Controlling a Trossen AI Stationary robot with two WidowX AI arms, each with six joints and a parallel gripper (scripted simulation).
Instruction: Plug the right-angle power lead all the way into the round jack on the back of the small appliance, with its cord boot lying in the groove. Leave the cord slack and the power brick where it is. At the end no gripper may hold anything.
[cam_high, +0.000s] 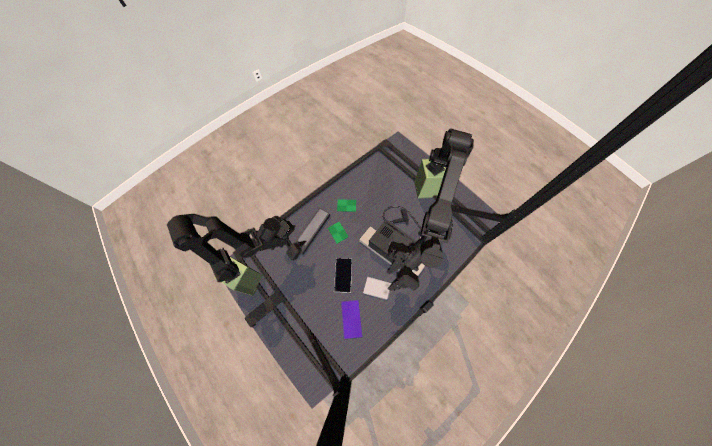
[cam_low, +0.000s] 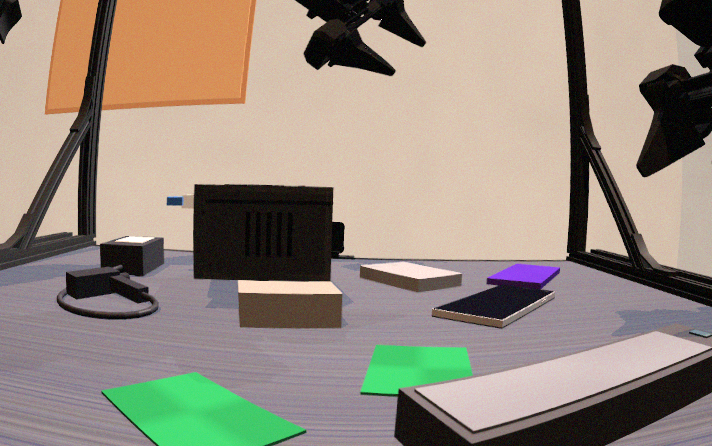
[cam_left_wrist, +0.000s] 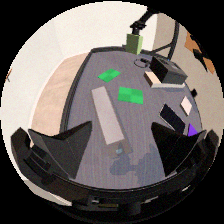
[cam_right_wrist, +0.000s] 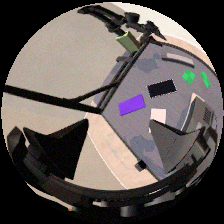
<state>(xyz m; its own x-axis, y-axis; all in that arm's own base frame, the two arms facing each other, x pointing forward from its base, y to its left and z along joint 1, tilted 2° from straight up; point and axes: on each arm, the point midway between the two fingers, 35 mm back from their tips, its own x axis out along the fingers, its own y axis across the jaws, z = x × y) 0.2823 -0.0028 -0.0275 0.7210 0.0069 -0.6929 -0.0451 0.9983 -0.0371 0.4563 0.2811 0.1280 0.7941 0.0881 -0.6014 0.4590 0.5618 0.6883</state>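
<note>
My right hand is 29 cm above the black right-angle plug, 24 cm to the left of it and 24 cm short of it. From my right hand the other things lie so: block: 28 cm below, 12 cm ahead, 10 cm to the right.
</note>
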